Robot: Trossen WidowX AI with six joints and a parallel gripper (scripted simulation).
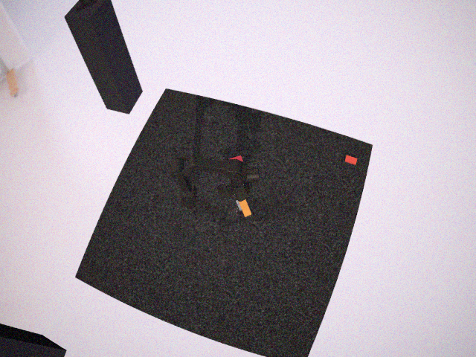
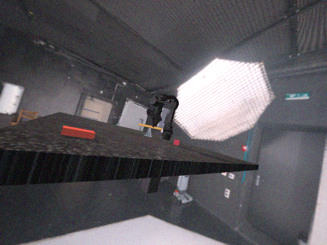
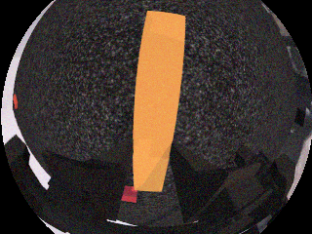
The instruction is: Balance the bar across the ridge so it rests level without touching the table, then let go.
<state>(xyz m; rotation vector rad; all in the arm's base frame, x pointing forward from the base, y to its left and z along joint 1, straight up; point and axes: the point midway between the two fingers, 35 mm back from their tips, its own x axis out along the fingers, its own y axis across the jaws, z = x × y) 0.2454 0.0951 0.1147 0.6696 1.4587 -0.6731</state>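
Right now my gripper tip is 20 mm to the left of the orange bar and 20 mm short of it. From my gripper tip the other things lie so: red block: 490 mm ahead, 400 mm to the left, 70 mm below.
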